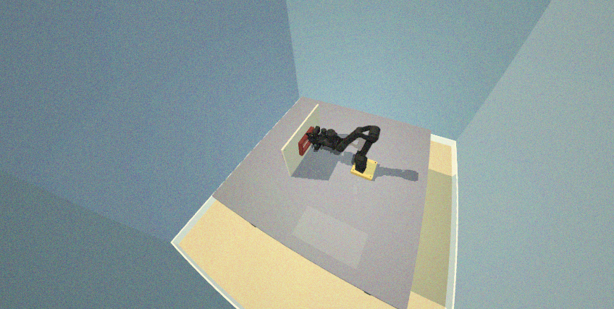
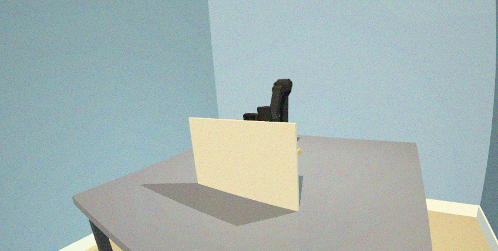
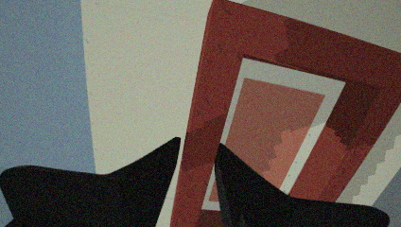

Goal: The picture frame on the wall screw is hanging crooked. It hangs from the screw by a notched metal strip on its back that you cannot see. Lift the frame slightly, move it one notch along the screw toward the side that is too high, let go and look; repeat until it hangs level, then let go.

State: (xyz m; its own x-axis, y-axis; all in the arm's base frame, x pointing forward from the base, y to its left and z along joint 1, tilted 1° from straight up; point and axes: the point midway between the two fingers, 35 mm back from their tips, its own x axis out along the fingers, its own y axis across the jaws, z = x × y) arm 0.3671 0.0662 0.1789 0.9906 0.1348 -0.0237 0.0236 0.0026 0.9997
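The dark red picture frame lies 10 mm to the left of my gripper tip and 50 mm below it. Also, from my gripper tip: cream wall panel (20 mm ahead, 60 mm below).
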